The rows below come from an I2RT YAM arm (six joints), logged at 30 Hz.
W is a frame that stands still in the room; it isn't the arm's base.
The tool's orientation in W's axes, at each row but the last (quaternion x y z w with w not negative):
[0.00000 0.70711 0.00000 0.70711]
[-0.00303 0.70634 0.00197 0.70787]
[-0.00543 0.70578 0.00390 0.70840]
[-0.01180 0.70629 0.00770 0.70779]
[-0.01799 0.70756 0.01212 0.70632]
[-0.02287 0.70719 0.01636 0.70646]
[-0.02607 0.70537 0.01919 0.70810]
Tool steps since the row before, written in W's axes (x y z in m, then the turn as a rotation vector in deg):
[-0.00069 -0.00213 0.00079 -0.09 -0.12 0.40]
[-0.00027 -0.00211 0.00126 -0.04 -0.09 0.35]
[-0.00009 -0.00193 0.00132 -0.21 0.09 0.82]
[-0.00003 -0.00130 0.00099 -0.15 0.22 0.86]
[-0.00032 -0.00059 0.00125 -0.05 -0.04 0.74]
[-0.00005 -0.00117 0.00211 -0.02 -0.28 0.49]
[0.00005 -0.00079 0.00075 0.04 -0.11 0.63]
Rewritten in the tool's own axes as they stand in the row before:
[-0.00079 -0.00213 -0.00069 -0.40 -0.12 -0.09]
[-0.00126 -0.00211 -0.00028 -0.35 -0.09 -0.04]
[-0.00132 -0.00193 -0.00011 -0.82 0.09 -0.21]
[-0.00098 -0.00130 -0.00006 -0.86 0.22 -0.14]
[-0.00124 -0.00059 -0.00035 -0.74 -0.04 -0.05]
[-0.00210 -0.00118 -0.00012 -0.49 -0.28 -0.04]
[-0.00074 -0.00080 0.00000 -0.63 -0.12 0.04]

